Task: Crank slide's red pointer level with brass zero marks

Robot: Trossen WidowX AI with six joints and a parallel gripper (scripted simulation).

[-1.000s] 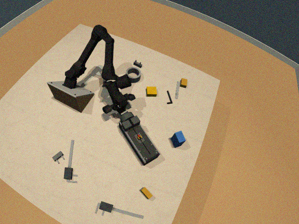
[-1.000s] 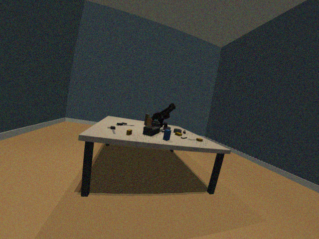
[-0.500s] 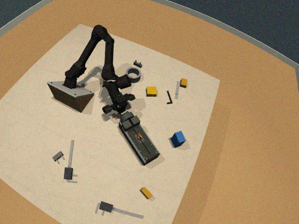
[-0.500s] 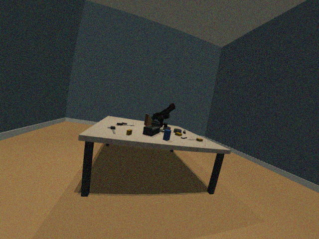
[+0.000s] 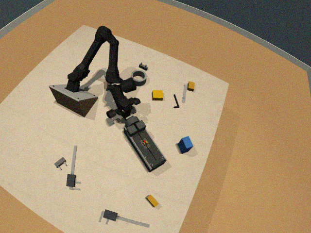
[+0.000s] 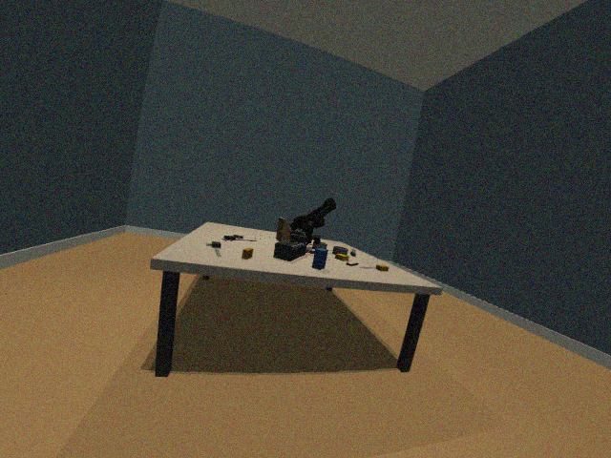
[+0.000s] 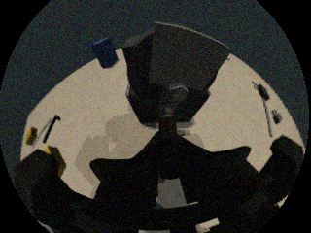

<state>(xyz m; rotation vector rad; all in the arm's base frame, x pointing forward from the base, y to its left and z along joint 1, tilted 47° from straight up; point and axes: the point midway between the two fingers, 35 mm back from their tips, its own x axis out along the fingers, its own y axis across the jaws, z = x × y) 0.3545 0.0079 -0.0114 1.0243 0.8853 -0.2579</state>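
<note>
Right now the crank handle is 3 cm above my gripper tip, 2 cm behind it and 1 cm to the left of it. From my gripper tip the other things lie so: yellow block 24 cm to the left, 8 cm ahead, 2 cm below; red pointer 12 cm ahead, 10 cm to the right, 5 cm above; black hex key 24 cm to the left, 21 cm ahead, 3 cm below.
</note>
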